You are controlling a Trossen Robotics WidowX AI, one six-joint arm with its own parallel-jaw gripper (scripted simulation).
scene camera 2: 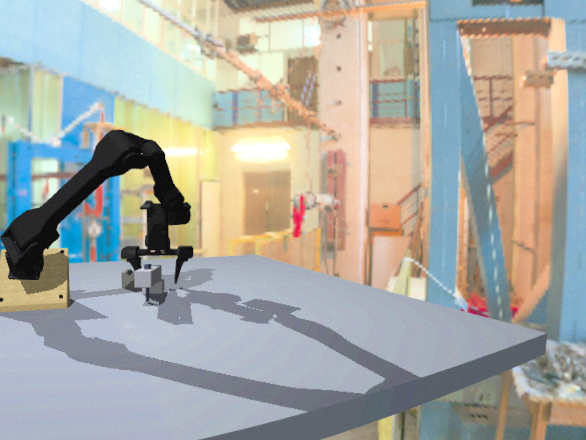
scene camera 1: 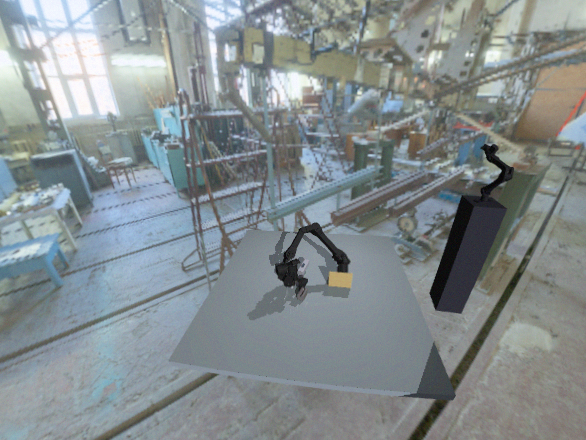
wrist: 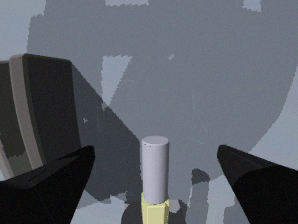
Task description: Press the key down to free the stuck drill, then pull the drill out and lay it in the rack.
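Note:
There is my gripper (scene camera 2: 158,283), which I can see. The wrist view gives me another look at the same gripper (wrist: 157,152).

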